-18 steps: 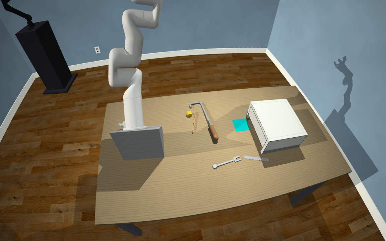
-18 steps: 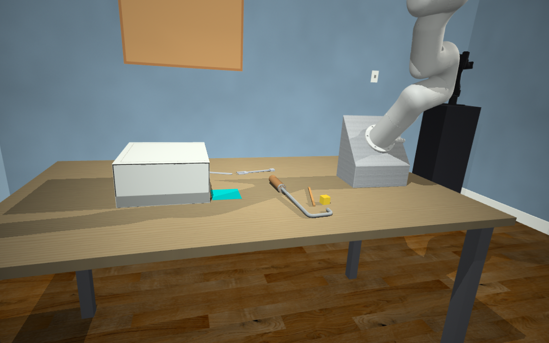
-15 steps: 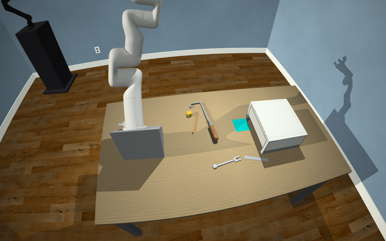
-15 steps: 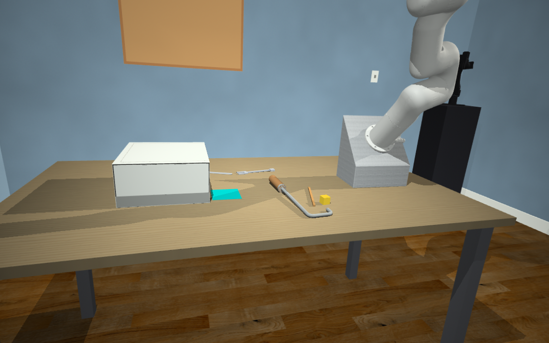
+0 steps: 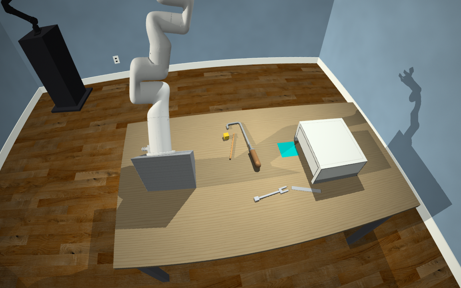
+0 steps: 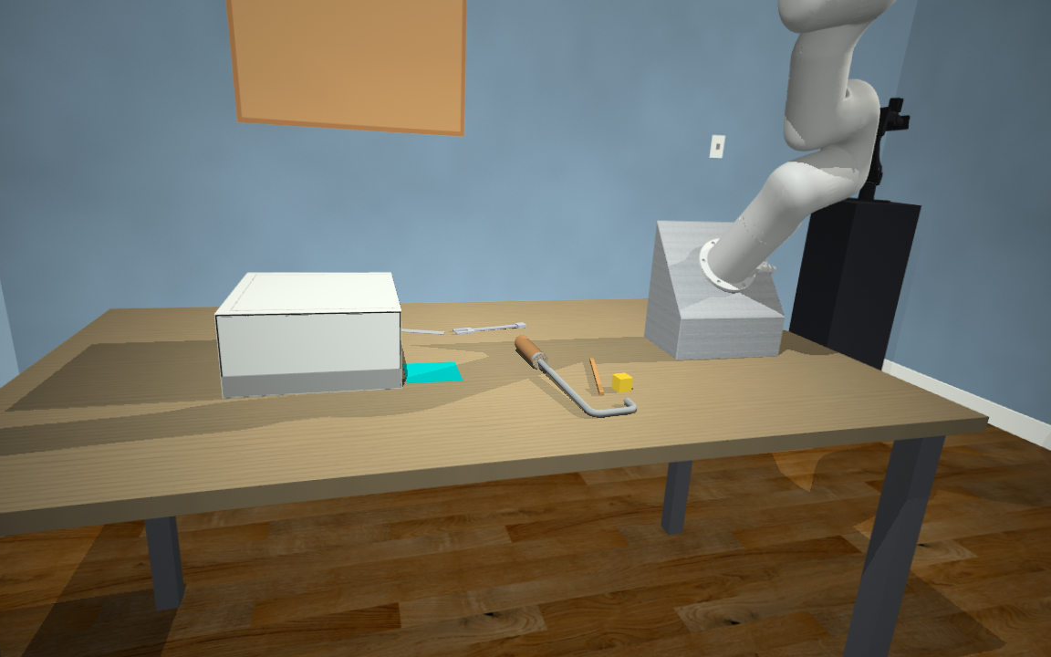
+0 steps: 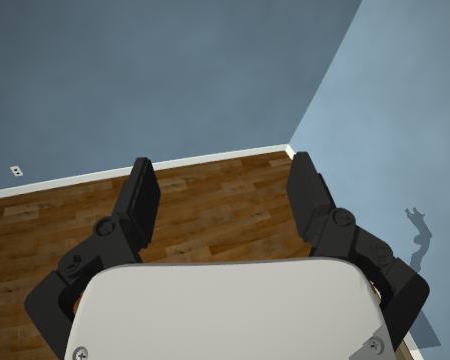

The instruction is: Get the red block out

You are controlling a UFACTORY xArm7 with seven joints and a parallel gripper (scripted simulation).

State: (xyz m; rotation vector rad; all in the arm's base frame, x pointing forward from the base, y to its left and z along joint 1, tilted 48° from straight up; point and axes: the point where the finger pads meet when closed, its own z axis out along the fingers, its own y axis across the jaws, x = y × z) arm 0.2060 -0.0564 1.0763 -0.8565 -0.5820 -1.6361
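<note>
The hooked tool with wooden handle lies 23 cm ahead of my hand, 56 cm to the right of it and 95 cm below it. The rest, counted from my hand: yellow cube: 16 cm ahead, 51 cm to the right, 95 cm below; teal square: 49 cm ahead, 60 cm to the right, 96 cm below; thin wooden stick: 19 cm ahead, 57 cm to the right, 96 cm below.
</note>
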